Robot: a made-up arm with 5 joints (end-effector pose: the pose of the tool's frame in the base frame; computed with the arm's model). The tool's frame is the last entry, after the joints.
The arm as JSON. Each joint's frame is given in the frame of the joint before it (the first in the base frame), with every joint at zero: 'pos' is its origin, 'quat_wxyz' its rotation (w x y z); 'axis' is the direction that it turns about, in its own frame. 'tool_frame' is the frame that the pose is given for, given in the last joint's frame.
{
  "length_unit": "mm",
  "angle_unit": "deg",
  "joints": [
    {
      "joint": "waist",
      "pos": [
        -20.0,
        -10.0,
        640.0
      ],
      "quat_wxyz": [
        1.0,
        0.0,
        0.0,
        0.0
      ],
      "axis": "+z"
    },
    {
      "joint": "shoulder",
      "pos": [
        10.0,
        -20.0,
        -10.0
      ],
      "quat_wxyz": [
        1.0,
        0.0,
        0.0,
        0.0
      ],
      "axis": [
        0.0,
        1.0,
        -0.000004
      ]
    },
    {
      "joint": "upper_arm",
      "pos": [
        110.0,
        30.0,
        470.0
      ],
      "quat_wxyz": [
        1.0,
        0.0,
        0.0,
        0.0
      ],
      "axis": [
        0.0,
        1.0,
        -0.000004
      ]
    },
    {
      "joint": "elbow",
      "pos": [
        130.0,
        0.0,
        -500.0
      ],
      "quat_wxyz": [
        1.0,
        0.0,
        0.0,
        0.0
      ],
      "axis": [
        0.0,
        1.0,
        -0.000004
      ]
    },
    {
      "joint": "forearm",
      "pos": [
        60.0,
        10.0,
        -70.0
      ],
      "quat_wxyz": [
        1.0,
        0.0,
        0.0,
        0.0
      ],
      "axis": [
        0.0,
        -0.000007,
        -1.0
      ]
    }
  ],
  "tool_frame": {
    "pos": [
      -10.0,
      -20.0,
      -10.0
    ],
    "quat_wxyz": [
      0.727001,
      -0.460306,
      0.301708,
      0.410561
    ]
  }
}
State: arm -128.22 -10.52 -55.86 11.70 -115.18
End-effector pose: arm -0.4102 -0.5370 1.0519 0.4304 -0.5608 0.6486 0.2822
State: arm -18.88 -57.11 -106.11 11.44 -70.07
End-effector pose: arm -0.3345 0.1015 1.6000 0.0126 -0.9111 -0.2063 -0.3567
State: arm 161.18 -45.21 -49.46 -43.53 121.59
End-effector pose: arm -0.2778 0.0367 1.3012 0.2426 0.5326 0.3370 0.7375
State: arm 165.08 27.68 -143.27 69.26 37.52
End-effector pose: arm -0.8014 0.1876 1.3019 0.1110 -0.1237 -0.3594 0.9182
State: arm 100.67 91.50 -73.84 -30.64 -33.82
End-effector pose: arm -0.1157 0.5096 -0.0720 0.0397 0.4468 0.4000 -0.7993
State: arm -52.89 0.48 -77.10 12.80 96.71
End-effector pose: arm 0.4465 -0.5731 1.1116 0.7369 0.0868 0.0067 -0.6704
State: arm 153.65 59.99 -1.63 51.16 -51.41
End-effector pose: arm -0.0341 -0.0027 0.3582 0.7696 0.3641 -0.3367 -0.4023
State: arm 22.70 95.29 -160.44 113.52 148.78
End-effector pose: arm 0.8448 0.3976 0.2883 0.4373 -0.2296 0.6889 -0.5306
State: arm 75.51 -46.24 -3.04 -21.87 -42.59
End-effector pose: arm 0.0584 0.2873 0.8436 0.2619 -0.5122 -0.6682 0.4718
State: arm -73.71 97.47 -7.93 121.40 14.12
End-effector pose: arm -0.0269 0.0245 0.4178 0.2475 -0.7242 -0.2683 -0.5851
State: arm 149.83 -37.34 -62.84 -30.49 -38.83
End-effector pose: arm -0.2784 0.1424 1.3880 0.3063 0.2221 -0.8827 0.2786
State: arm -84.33 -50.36 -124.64 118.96 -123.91
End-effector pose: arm -0.0225 0.2464 1.5474 0.2369 -0.7567 0.3834 0.4736
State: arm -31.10 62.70 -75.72 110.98 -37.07
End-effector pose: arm 0.5178 -0.3368 0.2376 0.4686 0.2519 0.4627 0.7091
